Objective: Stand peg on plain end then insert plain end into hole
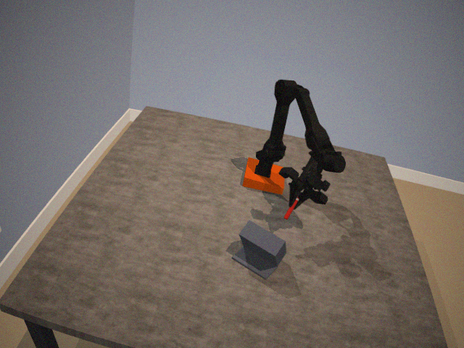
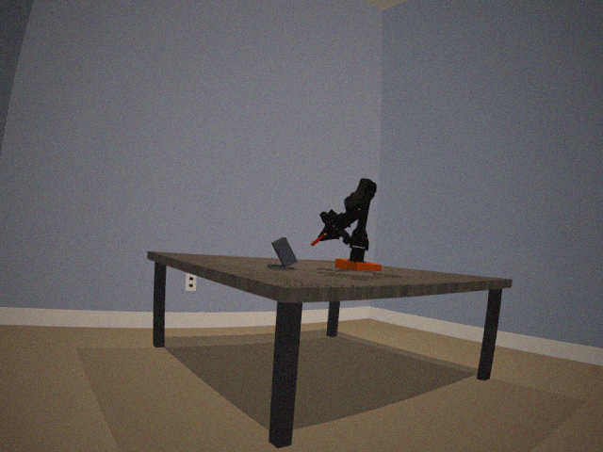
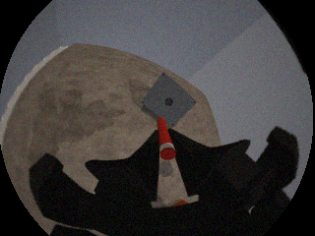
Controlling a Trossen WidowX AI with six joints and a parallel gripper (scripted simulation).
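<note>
Right now my gripper tip is 130 mm short of the grey sloped panel, 70 mm to the left of it and 60 mm above it. From my gripper tip the other things lie so: red peg 10 mm behind, 10 mm above; flat grey foot plate 150 mm ahead, 130 mm below, 80 mm to the right.
</note>
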